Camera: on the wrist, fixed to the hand. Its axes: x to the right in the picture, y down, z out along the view.
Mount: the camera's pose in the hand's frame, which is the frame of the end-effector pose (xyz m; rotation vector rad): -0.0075 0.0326 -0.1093 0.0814 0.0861 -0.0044
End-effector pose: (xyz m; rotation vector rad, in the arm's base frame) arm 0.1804 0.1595 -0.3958 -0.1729 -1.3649 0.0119
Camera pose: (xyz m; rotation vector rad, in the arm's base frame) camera 0.2883 0.1781 -0.4285 -0.1009 -1.2766 0.0557
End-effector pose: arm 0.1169 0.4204 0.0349 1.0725 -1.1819 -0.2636
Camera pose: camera 0.1947 0.5009 0.0580 1.1466 -1.1210 -0.1722
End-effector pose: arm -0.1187 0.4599 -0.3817 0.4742 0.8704 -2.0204
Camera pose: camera -0.0866 0.5313 -0.4650 0.6091 0.8437 -2.0580
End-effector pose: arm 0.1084 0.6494 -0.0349 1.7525 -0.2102 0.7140
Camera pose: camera 0.0478 0.7387 0.0028 1.7945 -0.1199 0.8027
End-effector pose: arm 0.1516 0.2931 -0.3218 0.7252 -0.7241 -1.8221
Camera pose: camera 0.2551 0.2733 -0.3661 0.8539 -0.7438 -1.7623
